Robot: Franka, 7 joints.
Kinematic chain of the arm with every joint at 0, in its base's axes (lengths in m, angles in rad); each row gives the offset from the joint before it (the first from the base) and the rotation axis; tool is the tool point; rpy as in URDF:
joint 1: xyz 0 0 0.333 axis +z
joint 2: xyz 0 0 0 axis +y
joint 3: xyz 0 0 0.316 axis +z
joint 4: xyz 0.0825 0 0 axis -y
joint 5: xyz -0.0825 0 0.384 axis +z
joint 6: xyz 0 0 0 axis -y
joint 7: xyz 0.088 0 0 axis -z
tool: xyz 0 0 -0.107 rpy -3.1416 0 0
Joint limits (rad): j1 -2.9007..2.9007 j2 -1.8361..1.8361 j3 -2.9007..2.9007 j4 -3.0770..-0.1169 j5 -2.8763..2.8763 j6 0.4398..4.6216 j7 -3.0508..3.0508
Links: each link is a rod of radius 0.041 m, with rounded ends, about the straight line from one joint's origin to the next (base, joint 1, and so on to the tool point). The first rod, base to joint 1, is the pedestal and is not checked.
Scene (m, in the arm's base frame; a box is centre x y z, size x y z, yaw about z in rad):
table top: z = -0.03
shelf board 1: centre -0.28 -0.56 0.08 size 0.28 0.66 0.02 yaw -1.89
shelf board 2: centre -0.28 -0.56 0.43 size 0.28 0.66 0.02 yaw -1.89
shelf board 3: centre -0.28 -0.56 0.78 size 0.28 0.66 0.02 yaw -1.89
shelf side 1: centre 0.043 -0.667 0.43 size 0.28 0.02 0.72 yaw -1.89
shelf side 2: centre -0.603 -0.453 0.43 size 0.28 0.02 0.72 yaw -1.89
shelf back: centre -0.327 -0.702 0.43 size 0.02 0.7 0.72 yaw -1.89
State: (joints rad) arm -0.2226 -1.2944 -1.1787 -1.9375 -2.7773 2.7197 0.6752
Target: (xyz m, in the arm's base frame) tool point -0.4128 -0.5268 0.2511
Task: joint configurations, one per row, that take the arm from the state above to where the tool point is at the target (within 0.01 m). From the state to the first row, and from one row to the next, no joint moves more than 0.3 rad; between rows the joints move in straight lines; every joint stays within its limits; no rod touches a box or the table.
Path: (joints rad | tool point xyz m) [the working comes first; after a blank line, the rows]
Joints at the target: -0.2095 -1.5620 -1.7217 -1.7354 -2.7905 2.5979 0.6752
Straight joint move there: touches shelf board 2.

1: -0.3834 -1.4245 -1.0781 -2.1404 -2.7780 2.8613 0.6752 | -0.1960 -0.4143 0.6076
2: -0.5441 -1.5546 -0.9775 -2.3434 -2.7787 3.0029 0.6752 | -0.1625 -0.3233 0.6068
3: -0.6907 -1.5069 -1.2541 -2.3627 -2.8047 3.0340 0.6752 | -0.2295 -0.3442 0.4919
4: -0.8372 -1.4591 -1.5307 -2.3821 -2.8306 3.0651 0.6752 | -0.2886 -0.3200 0.3698
5: -0.9837 -1.4114 -1.8073 -2.4014 -2.8566 3.0963 0.6752 | -0.3238 -0.2574 0.2511
6: -0.7256 -1.4616 -1.7788 -2.1794 -2.8345 2.9301 0.6752 | -0.3743 -0.3417 0.2516
7: -0.4676 -1.5118 -1.7503 -1.9574 -2.8125 2.7640 0.6752 | -0.4047 -0.4337 0.2532
8: -0.2095 -1.5620 -1.7217 -1.7354 -2.7905 2.5979 0.6752 | -0.4128 -0.5268 0.2511

